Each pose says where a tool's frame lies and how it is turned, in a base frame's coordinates. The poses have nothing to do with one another.
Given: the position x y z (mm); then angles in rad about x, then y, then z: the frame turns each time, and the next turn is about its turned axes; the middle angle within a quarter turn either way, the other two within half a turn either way.
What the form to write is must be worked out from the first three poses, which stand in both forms.
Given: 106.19, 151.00, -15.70, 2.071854, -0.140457, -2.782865
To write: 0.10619, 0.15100, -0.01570, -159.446, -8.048, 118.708
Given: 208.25, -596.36, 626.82, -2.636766, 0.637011, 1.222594
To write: 0.20825, -0.59636, 0.62682, 70.049, 36.498, -151.076
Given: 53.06, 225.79, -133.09, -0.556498, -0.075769, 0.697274
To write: 0.05306, 0.22579, -0.13309, 39.951, -4.341, -31.885
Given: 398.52, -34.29, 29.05, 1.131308, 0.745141, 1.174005
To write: 0.39852, -0.03429, 0.02905, 67.266, 42.693, 64.819
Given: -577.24, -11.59, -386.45, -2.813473, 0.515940, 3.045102
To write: -0.57724, -0.01159, -0.38645, 174.471, 29.561, -161.200
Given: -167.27, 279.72, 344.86, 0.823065, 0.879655, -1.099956
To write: -0.16727, 0.27972, 0.34486, -63.023, 50.401, 47.158
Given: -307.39, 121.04, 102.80, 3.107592, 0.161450, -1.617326
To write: -0.30739, 0.12104, 0.10280, -92.666, 9.250, 178.052
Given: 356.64, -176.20, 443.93, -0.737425, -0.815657, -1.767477
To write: 0.35664, -0.17620, 0.44393, -101.269, -46.734, -42.251
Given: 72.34, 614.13, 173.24, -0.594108, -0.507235, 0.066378
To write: 0.07234, 0.61413, 0.17324, 3.803, -29.062, -34.040
